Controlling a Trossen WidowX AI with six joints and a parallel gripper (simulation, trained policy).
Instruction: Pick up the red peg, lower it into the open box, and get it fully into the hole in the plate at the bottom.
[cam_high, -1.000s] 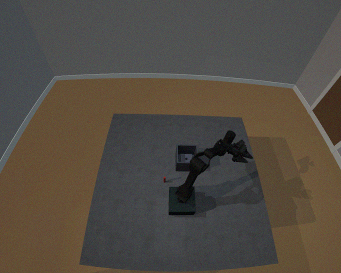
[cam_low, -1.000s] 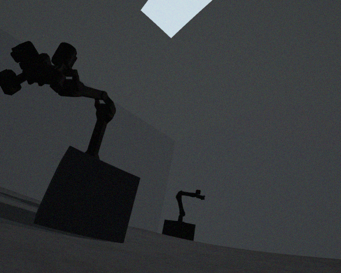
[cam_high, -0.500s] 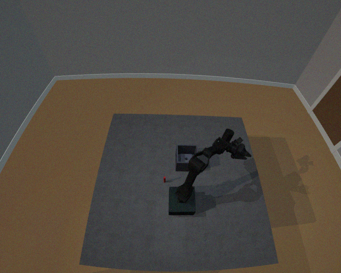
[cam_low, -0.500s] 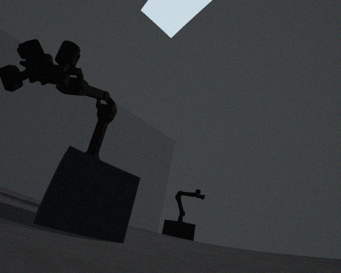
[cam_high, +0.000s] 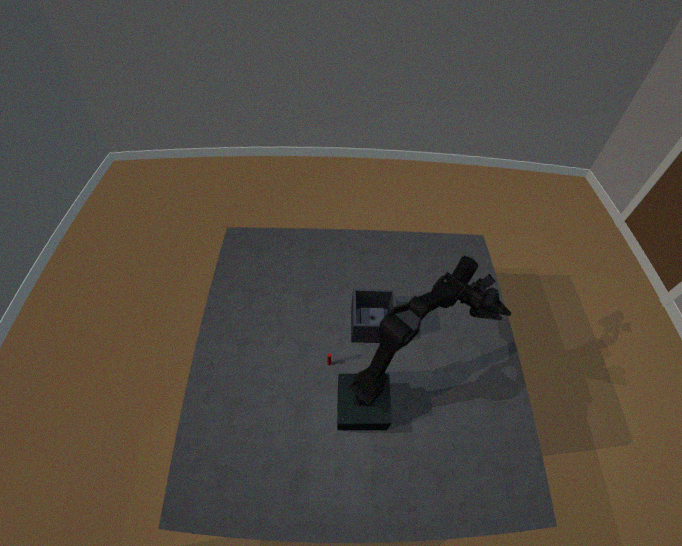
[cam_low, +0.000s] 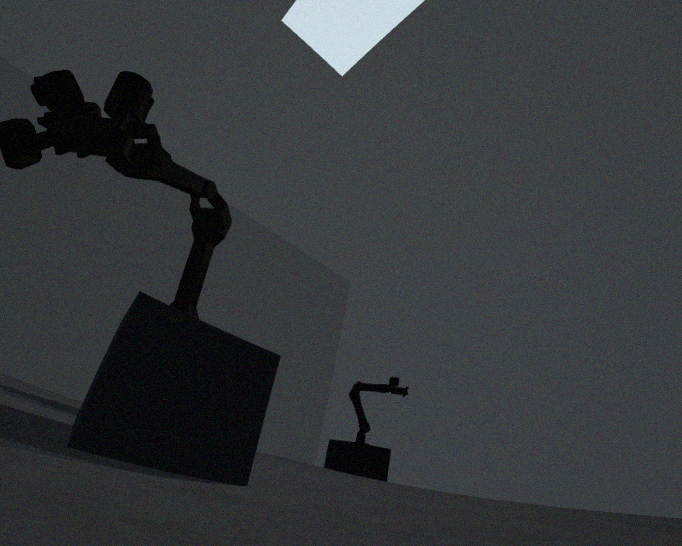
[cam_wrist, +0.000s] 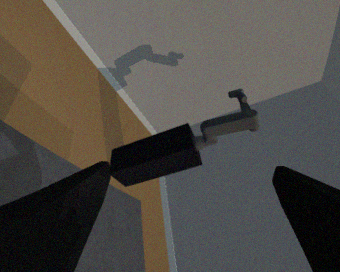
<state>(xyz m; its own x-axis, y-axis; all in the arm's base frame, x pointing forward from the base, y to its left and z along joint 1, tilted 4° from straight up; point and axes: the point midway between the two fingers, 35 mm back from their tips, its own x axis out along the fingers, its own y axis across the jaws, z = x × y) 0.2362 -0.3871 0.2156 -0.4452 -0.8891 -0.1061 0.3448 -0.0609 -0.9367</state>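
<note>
The red peg is 70 mm behind my gripper tip, 540 mm to the left of it and 310 mm below it. Round my gripper tip: plate (120 mm ahead, 400 mm to the left, 310 mm below).
</note>
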